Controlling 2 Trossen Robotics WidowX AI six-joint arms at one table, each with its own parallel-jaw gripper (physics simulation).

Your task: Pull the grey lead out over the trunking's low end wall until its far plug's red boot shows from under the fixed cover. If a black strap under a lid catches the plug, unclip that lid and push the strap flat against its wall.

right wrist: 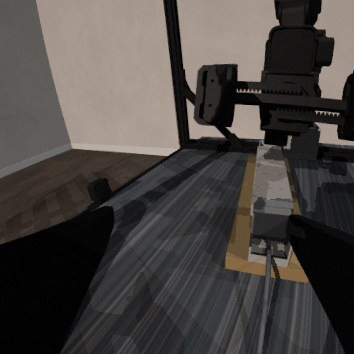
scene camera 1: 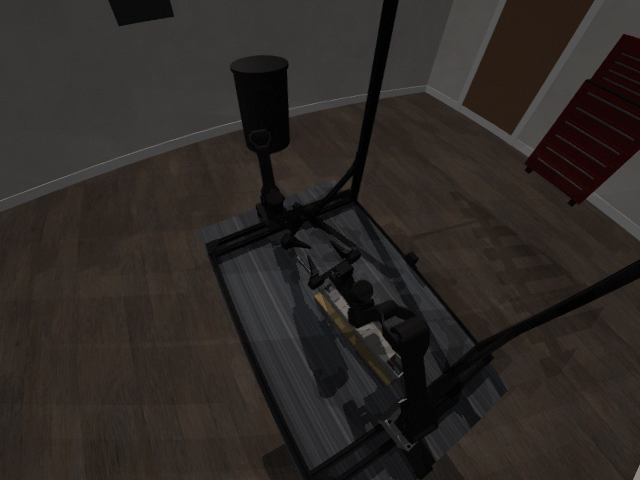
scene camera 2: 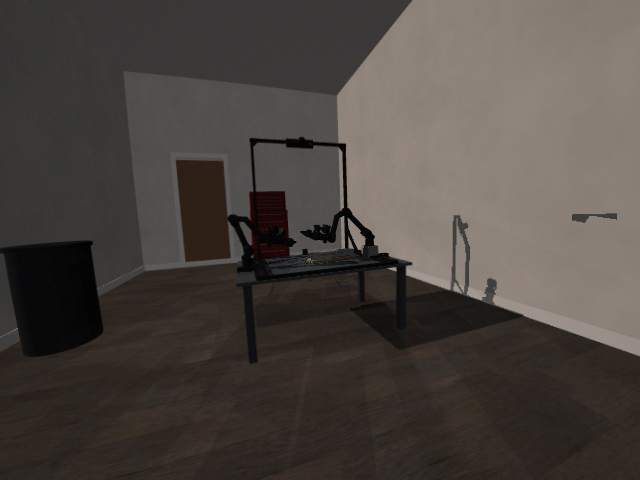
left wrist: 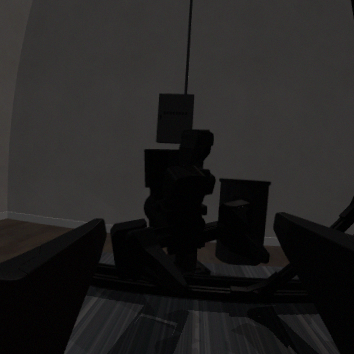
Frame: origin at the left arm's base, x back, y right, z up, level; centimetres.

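Seen in the pictures: left gripper, fingertip midpoint: (right wrist: 304, 75) (scene camera 1: 319, 247) (scene camera 2: 302, 232) (left wrist: 190, 224); right gripper, fingertip midpoint: (right wrist: 202, 219) (scene camera 1: 317, 238) (left wrist: 231, 273); left arm's base, origin of the base link: (scene camera 1: 409, 423) (scene camera 2: 369, 245); right arm's base, origin of the base link: (scene camera 2: 247, 266) (left wrist: 184, 264).
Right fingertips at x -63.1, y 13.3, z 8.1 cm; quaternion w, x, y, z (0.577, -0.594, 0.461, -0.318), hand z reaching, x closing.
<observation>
Offsets run from my right fingertips to a thing's top centre. "spot": to the spot under its first point. Level surfaces: height alone.
Pale trunking (right wrist: 270, 189) (scene camera 1: 378, 338) lies on a wooden board (right wrist: 239, 235) (scene camera 1: 345, 333). A darker grey section @[spot: dx +16.1, dy -4.4, dz -12.0 cm] (right wrist: 271, 223) covers it near its near end in the right wrist view. The grey lead @[spot: dx +6.3, dy -4.5, dz -15.0 cm] (right wrist: 265, 300) runs out over that end onto the table. A small red patch @[spot: dx +47.8, dy -3.4, dz -14.6 cm] (scene camera 1: 391, 363) shows at the trunking's other end; I cannot tell whether it is a boot. No black strap can be made out. My left gripper (scene camera 1: 320, 250) (scene camera 2: 303, 234) is open and empty above the lead end. My right gripper (right wrist: 202, 219) (scene camera 2: 294, 241) is open and empty, facing the trunking's lead end.
The two grippers face each other closely over the table @[dz -18.0 cm] (scene camera 1: 258, 310). The left arm reaches over the trunking and hides part of it. A black frame (scene camera 1: 373, 98) (scene camera 2: 253, 175) rises from the table. A small black block (right wrist: 99, 190) stands at the table's edge.
</observation>
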